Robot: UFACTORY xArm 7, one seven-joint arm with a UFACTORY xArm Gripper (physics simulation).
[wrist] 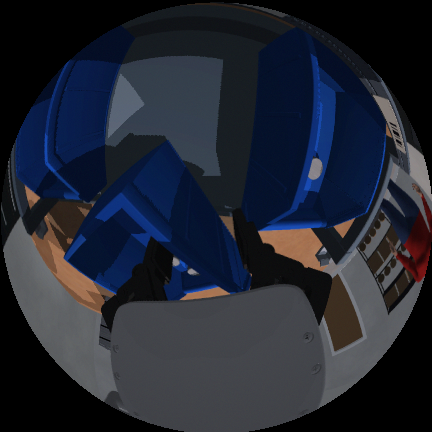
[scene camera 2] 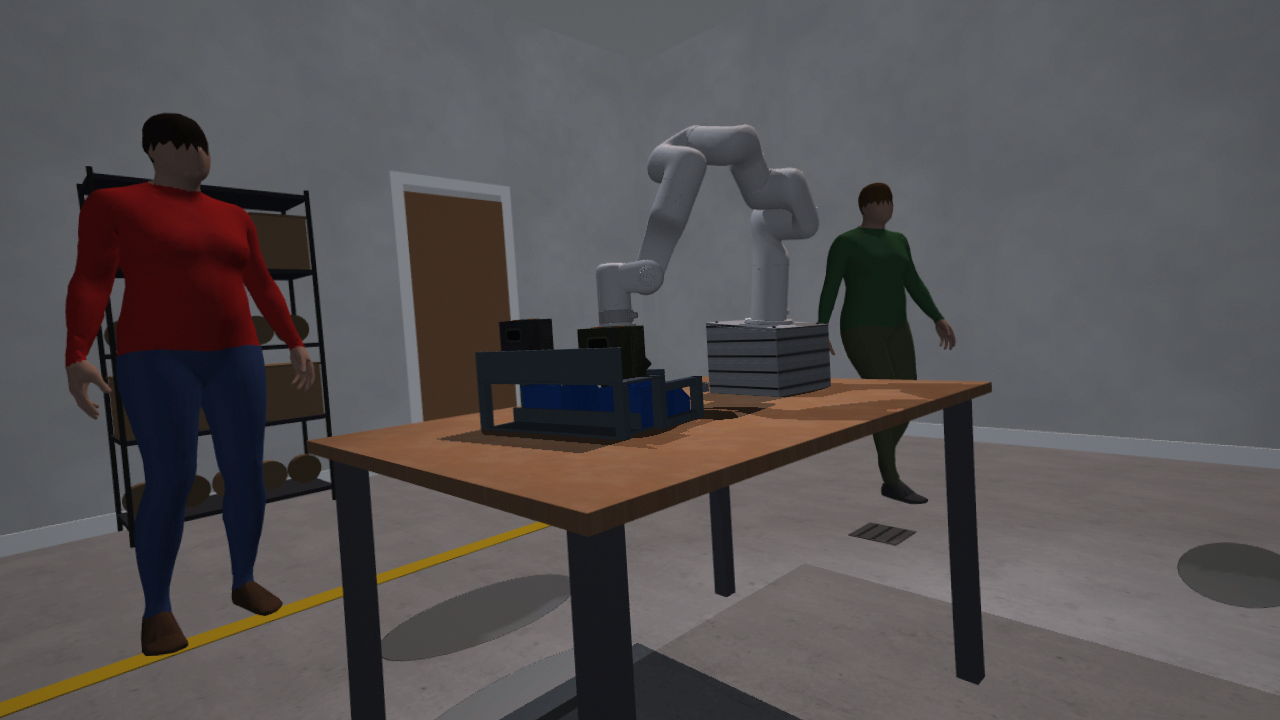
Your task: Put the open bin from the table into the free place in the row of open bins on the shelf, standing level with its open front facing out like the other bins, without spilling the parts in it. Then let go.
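Pixels of known places: gripper, fingertip midpoint: [wrist: 199,229]; arm's base at its link origin: [scene camera 2: 768,323].
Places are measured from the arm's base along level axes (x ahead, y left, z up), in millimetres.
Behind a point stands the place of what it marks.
The blue open bin [wrist: 187,210] @[x 502, y -148, z -116 mm] stands askew at the near edge of the free place in the wrist view, turned relative to the other bins. A few pale parts [wrist: 191,271] @[x 372, y -159, z -164 mm] show in it. Blue bins [wrist: 82,115] @[x 560, y -61, z -137 mm] [wrist: 282,130] @[x 554, y -191, z -125 mm] stand at the left and right of the free place on the dark grey shelf [wrist: 195,100] @[x 567, y -141, z -174 mm] [scene camera 2: 547,367] @[x 736, y -117, z -52 mm]. In the scene view, blue bins [scene camera 2: 563,396] @[x 628, y -182, z -122 mm] show inside the shelf, but I cannot tell which. My gripper [wrist: 199,229] @[x 464, y -160, z -147 mm] is open, with a wall of the askew bin between its fingers, not gripped. The fingers are hidden in the scene view.
Two dark boxes [scene camera 2: 526,334] @[x 692, y -212, z 12 mm] [scene camera 2: 611,344] @[x 702, y 13, z -14 mm] show above the shelf. The shelf stands on the wooden table [scene camera 2: 760,452] @[x 745, y 316, z -180 mm]. The arm's base stands on a grey slatted block [scene camera 2: 768,360] @[x 144, y 60, z -91 mm]. A person in red [scene camera 2: 179,268] and a person in green [scene camera 2: 872,277] stand beyond the table.
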